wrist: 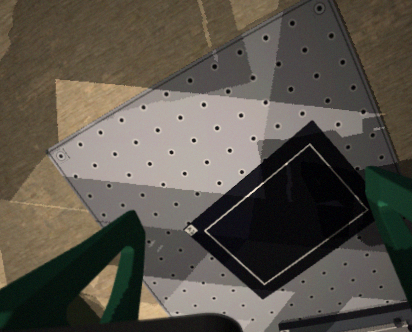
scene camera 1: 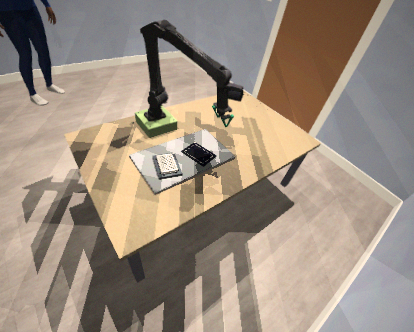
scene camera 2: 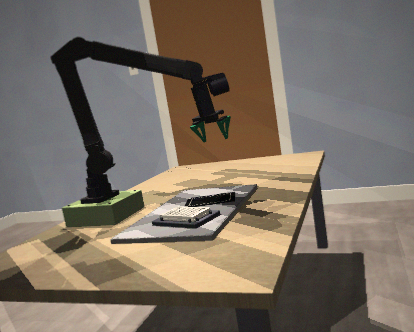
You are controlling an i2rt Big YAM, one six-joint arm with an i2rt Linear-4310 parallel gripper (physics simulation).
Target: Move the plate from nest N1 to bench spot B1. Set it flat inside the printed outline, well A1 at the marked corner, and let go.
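Frame: origin at the arm's base, x back, y left, z down, level; centimetres.
Seen in the pictures: gripper, fingertip midpoint: (wrist: 247, 202) (scene camera 1: 222, 122) (scene camera 2: 215, 140); arm's base at its link origin: (scene camera 1: 155, 115) (scene camera 2: 100, 198).
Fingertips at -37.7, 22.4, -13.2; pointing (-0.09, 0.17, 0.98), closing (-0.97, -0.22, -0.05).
Offsets run from my fingertips to a thing's top centre, as dx, dy, dz. "spot": to the spot under its first point. Level surfaces: height alone.
The white well plate @[-0.2, -33.3, +16.1] (scene camera 1: 166, 164) (scene camera 2: 186, 213) lies flat in the dark nest N1 @[spot: -8.3, -35.1, +18.0] (scene camera 1: 171, 176) (scene camera 2: 175, 224); in the wrist view an edge of the nest @[spot: -1.2, -27.3, +17.9] (wrist: 345, 317) shows at the lower right. Bench spot B1 @[spot: +0.2, -12.4, +18.5] (scene camera 1: 199, 153) (scene camera 2: 212, 199) (wrist: 285, 215) is a black rectangle with a thin white outline @[spot: +5.4, -19.1, +18.5] (wrist: 264, 283) and an A1 label @[spot: +9.7, -9.5, +18.5] (wrist: 190, 230) at its left corner in the wrist view. No plate lies on it. My gripper (scene camera 1: 223, 121) (scene camera 2: 215, 139) (wrist: 247, 202) is open and empty, high above the table behind the board, its green fingers wide apart.
A grey perforated board (scene camera 1: 142, 158) (scene camera 2: 135, 235) (wrist: 150, 135) carries the nest and the spot, on a wooden table @[dz +20.0] (scene camera 1: 105, 200) (scene camera 2: 225, 270). The arm stands on a green base block (scene camera 1: 157, 126) (scene camera 2: 102, 211) behind the board. A person (scene camera 1: 30, 45) stands at the upper left.
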